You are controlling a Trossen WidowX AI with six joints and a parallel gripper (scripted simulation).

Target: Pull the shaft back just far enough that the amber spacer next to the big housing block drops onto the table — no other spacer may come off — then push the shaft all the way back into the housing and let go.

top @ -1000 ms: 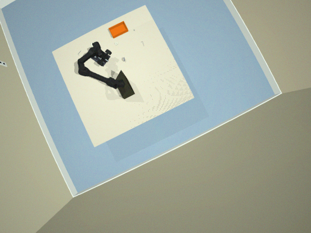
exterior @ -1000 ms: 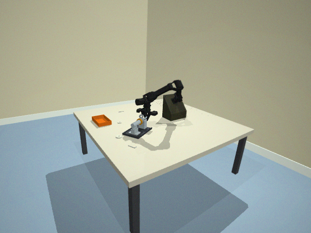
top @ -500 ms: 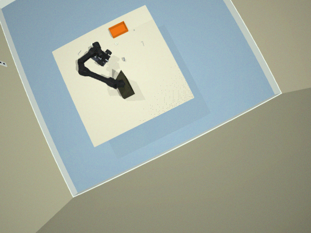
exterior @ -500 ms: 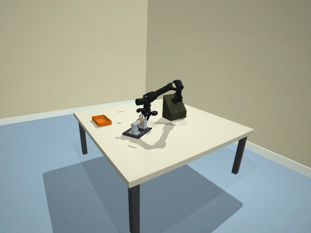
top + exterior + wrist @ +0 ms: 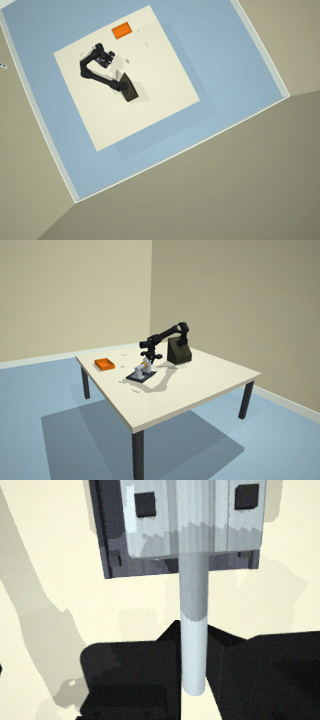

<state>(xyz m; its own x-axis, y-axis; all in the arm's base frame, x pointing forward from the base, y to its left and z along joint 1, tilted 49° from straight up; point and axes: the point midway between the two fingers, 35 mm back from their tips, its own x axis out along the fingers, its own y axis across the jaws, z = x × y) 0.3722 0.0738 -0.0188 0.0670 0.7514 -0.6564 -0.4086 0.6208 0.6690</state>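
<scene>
Now: the pale grey shaft 7 cm ahead of my gripper tip, 3 cm to the left of it and 3 cm above it. The rest, counted from my gripper tip: amber spacer: 12 cm ahead, 5 cm to the left, 3 cm above; then orange tray: 30 cm to the right, 30 cm ahead, 4 cm below.
</scene>
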